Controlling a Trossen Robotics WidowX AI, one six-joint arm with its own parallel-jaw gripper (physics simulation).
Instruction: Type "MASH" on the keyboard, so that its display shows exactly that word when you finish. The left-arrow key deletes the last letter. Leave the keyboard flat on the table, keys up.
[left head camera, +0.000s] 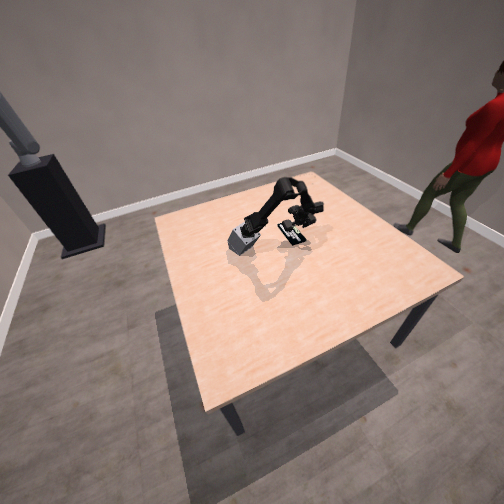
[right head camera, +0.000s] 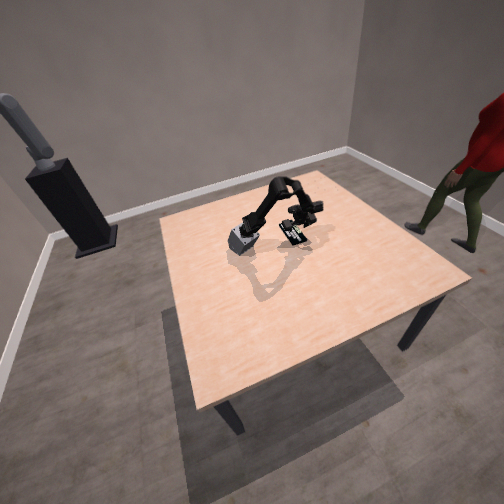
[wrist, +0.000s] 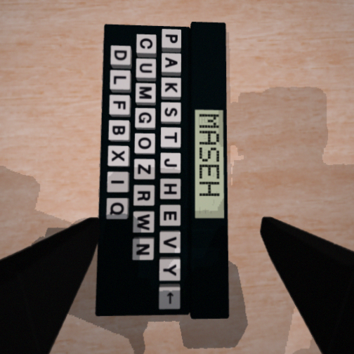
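A black keyboard (left head camera: 293, 236) (right head camera: 295, 236) (wrist: 207, 65) lies flat on the table with its keys up. Its display (wrist: 209, 165) reads "MASEH" in the wrist view. The left-arrow key (wrist: 169, 298) is at the lower end of the key column nearest the display. The E key (wrist: 170, 216) and H key (wrist: 170, 189) are side by side in that column, with the S key (wrist: 171, 112) and A key (wrist: 171, 64) higher up. The M key (wrist: 145, 93) is in the middle column. My gripper (wrist: 181, 224) is open and empty above the keyboard, its fingers showing on either side of it.
The arm's grey base (left head camera: 243, 240) (right head camera: 243, 240) stands on the wooden table (left head camera: 300, 310) (right head camera: 300, 310), left of the keyboard. A black pedestal (left head camera: 57, 205) (right head camera: 72, 207) with a grey arm stands on the floor at the left. A person in red (left head camera: 480, 135) (right head camera: 490, 142) stands beyond the table's right side.
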